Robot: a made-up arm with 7 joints.
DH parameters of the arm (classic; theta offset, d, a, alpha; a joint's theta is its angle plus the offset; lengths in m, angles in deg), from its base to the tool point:
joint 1: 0 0.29 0 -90
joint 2: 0 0 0 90
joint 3: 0 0.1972 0.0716 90
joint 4: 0 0 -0.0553 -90
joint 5: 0 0.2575 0 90
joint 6: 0 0 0.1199 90
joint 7: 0 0 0 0
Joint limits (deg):
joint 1: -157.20..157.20
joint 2: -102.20..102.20
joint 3: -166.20..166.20
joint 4: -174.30..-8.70
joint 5: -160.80..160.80
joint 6: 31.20..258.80
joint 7: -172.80..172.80
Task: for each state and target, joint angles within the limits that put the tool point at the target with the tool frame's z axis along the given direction. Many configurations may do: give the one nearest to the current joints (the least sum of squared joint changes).
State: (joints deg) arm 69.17 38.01 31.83 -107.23 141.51 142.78 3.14
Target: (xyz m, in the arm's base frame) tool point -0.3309 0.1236 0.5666 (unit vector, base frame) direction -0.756 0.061 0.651
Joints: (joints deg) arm 100.52 -7.02 60.74 -69.88 159.77 160.19 3.14
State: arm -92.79 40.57 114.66 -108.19 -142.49 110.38 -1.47
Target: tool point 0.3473 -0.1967 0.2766 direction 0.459 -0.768 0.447
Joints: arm -96.76 12.96 65.49 -121.02 -160.80 109.23 -1.47
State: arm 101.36 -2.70 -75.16 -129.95 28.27 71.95 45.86
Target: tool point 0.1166 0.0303 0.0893 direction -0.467 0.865 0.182
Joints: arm 73.76 25.65 -55.38 -171.67 77.74 60.06 45.86
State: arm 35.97 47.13 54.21 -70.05 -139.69 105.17 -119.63
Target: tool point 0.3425 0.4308 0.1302 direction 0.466 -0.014 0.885
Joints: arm 49.82 67.14 5.10 -64.80 -160.80 66.26 -119.63
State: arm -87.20 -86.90 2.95 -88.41 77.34 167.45 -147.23
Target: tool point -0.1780 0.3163 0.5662 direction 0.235 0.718 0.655
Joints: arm -46.29 -102.20 33.83 -79.15 99.02 170.97 -147.23
